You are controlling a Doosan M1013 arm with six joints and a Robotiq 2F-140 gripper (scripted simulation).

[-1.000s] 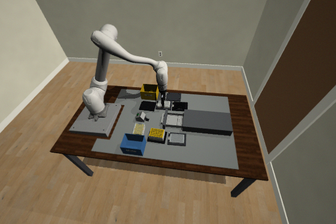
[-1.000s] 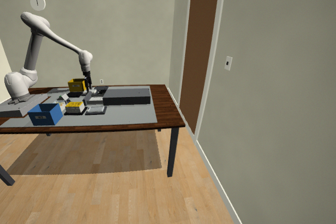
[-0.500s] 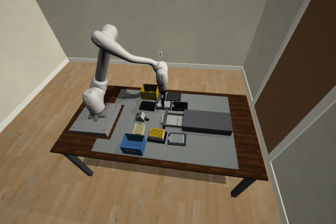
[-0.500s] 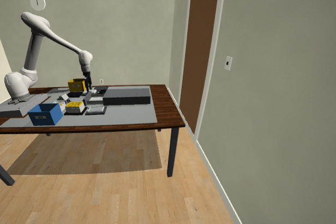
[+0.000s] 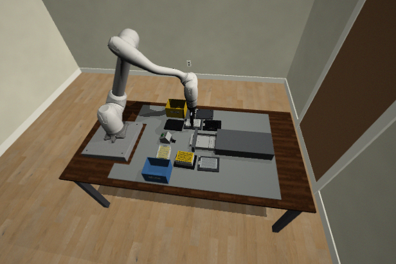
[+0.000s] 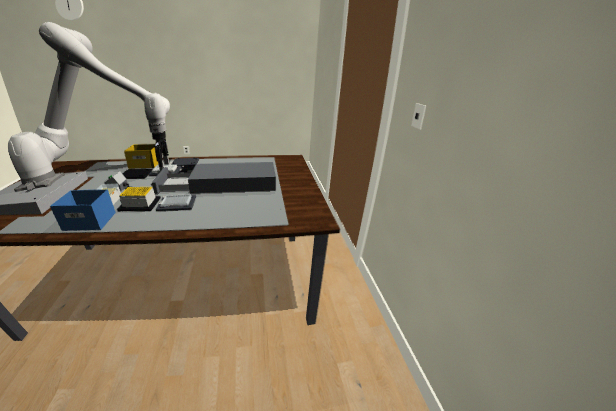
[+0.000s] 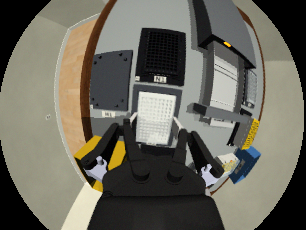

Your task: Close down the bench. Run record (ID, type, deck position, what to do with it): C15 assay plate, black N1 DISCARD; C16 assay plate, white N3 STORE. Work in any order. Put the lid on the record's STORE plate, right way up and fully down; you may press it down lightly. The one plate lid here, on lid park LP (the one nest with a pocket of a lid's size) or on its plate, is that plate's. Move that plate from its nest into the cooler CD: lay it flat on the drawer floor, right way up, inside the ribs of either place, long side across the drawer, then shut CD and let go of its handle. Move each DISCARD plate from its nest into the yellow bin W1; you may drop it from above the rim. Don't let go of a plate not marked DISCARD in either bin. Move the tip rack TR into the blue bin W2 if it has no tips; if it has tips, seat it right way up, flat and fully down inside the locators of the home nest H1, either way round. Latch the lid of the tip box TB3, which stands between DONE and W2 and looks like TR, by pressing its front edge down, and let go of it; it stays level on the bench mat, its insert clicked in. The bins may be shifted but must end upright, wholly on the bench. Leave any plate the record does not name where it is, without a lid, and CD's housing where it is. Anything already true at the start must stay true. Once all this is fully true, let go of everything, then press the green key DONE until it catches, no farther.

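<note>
The plate lid lies 20 mm below my hand. From my hand the other things lie so: grey nest (40 mm below); white plate (30 mm below); black plate (170 mm ahead, 30 mm to the right, 30 mm below).
</note>
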